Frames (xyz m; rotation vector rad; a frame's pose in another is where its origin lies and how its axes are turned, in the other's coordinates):
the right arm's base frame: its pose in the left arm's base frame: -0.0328 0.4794 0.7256 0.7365 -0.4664 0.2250
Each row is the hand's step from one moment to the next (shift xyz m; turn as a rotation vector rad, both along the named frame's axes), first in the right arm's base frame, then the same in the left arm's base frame.
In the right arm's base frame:
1: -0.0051 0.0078 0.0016 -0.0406 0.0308 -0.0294
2: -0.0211 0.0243 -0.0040 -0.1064 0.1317 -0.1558
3: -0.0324 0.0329 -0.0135 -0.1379 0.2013 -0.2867
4: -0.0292 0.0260 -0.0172 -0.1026 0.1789 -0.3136
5: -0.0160 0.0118 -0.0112 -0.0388 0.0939 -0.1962
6: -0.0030 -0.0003 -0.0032 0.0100 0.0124 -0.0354
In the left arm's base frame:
1: -0.0078 0.0044 0.0032 -0.0368 0.0411 -0.0204
2: -0.0258 0.0196 0.0016 -0.0888 0.1990 -0.0740
3: -0.0356 0.0320 -0.0049 -0.0982 0.3385 -0.1324
4: -0.0292 0.0296 -0.0098 -0.0505 0.3421 -0.1460
5: -0.0145 0.0157 -0.0080 -0.0029 0.2019 -0.0897
6: -0.0015 0.0019 -0.0037 0.0160 0.0337 -0.0107

